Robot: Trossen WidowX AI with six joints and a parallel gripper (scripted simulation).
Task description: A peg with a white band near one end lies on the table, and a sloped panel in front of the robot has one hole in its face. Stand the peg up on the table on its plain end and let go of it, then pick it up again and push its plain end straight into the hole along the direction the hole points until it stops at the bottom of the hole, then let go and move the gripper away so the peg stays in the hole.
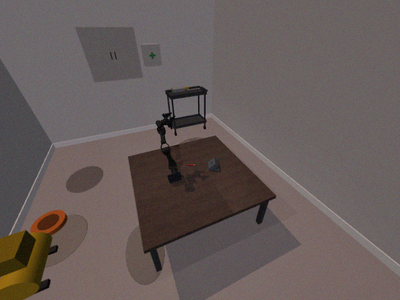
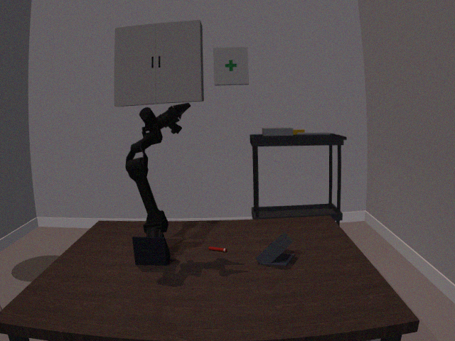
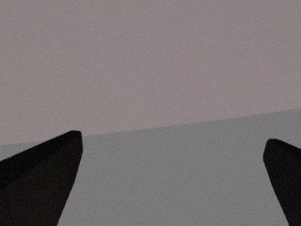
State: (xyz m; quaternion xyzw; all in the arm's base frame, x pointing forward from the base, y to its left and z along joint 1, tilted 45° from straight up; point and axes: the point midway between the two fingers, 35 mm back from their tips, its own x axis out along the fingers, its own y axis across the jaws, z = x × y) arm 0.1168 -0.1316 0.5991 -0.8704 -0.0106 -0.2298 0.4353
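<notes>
Now: gripper tip 610 mm above the red peg, 190 mm to the left of it and 140 mm short of it. From my gripper tip the other things lie so: grey sloped panel (580 mm below, 360 mm ahead, 290 mm to the right).
</notes>
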